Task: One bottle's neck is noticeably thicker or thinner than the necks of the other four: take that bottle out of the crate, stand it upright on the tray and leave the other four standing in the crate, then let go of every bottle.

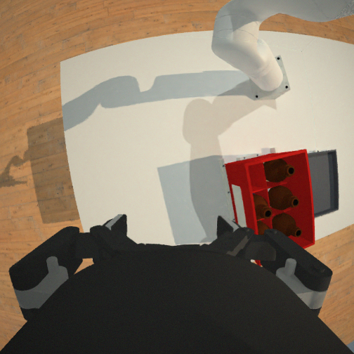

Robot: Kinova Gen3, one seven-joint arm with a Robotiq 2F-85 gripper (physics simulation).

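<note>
A red crate (310, 200) stands at the right, partly hidden at its lower left by my gripper's right finger. Brown bottles stand in its compartments: one bottle (276, 170) at the top, one bottle (281, 197) in the middle, one bottle (285, 224) lower down, and one bottle (259, 205) in the left row. Part of another brown bottle (261, 228) shows below that. Which neck differs I cannot tell from here. The dark grey tray (336, 182) lies right behind the crate, partly hidden by it. My gripper (171, 225) is open and empty, high above the table and left of the crate.
The white table (125, 165) carries the arm's base plate (281, 75) at the upper right, with the pale arm (250, 55) rising from it. Shadows of the arm and crate fall across the table. Wooden floor (35, 80) surrounds the table.
</note>
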